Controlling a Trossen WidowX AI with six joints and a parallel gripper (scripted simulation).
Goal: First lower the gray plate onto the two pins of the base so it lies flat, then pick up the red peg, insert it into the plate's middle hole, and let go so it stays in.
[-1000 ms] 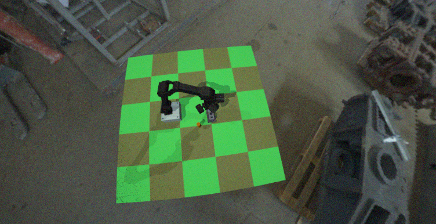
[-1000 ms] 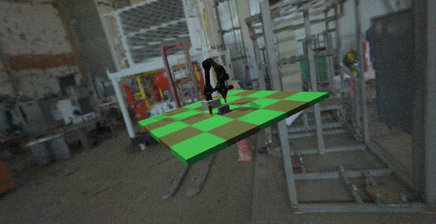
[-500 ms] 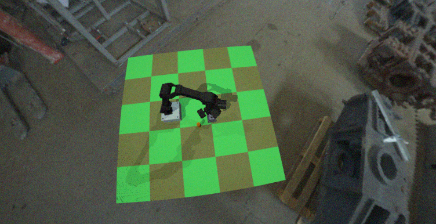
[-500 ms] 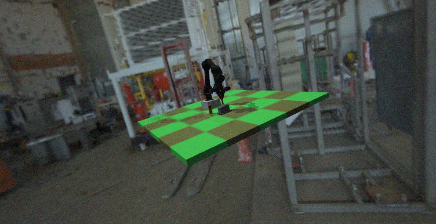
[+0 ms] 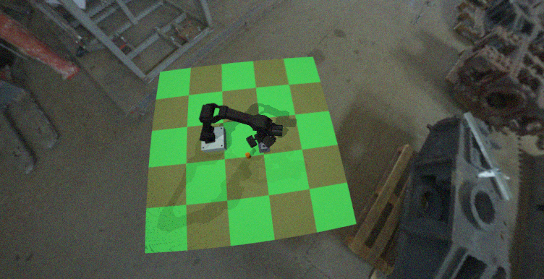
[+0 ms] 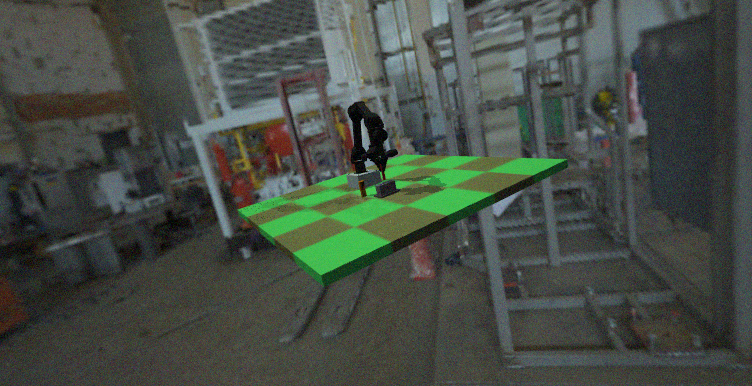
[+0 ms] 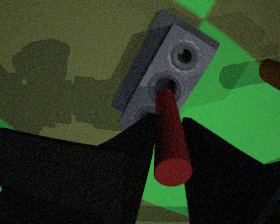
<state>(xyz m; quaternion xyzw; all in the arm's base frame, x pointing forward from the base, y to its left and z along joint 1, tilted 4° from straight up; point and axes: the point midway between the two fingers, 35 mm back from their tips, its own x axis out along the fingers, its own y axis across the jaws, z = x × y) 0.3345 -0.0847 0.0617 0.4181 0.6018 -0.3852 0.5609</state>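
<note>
Right now the red peg is right at my gripper tip. From my gripper tip the other things lie so: gray plate (7 cm below); then orange peg (11 cm behind, 8 cm below, 7 cm to the right).
</note>
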